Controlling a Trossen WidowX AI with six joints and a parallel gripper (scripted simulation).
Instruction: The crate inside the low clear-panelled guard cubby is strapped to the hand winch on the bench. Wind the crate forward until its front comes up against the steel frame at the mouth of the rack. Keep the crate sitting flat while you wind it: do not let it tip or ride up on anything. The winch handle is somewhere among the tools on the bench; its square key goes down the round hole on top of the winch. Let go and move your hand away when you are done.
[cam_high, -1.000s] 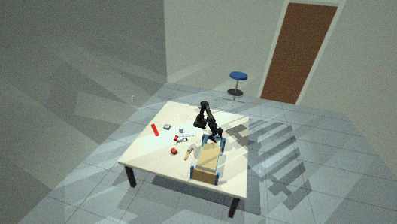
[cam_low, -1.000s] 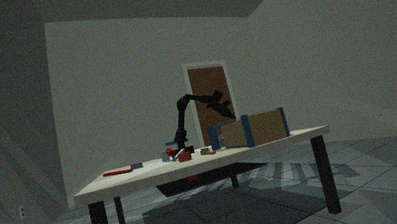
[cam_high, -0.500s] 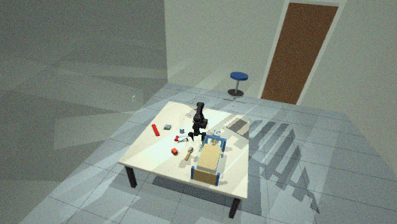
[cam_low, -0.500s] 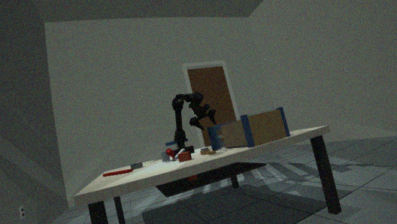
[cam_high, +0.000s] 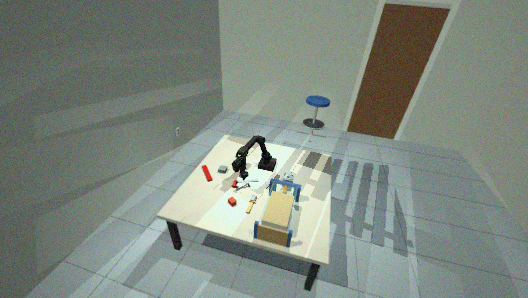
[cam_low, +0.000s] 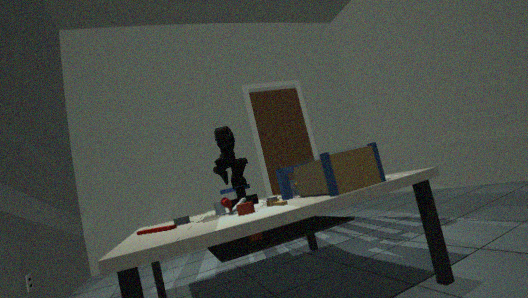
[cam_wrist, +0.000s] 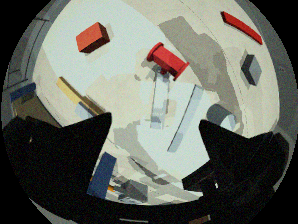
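My gripper tip is now 10 mm past the winch handle, 20 mm to the left of it and 110 mm above it. Round my gripper tip: thin grey bar (110 mm behind, 20 mm to the left, 140 mm below); then red knob (20 mm ahead, 60 mm to the right, 100 mm below); then wooden-handled tool (150 mm ahead, 120 mm to the left, 120 mm below).
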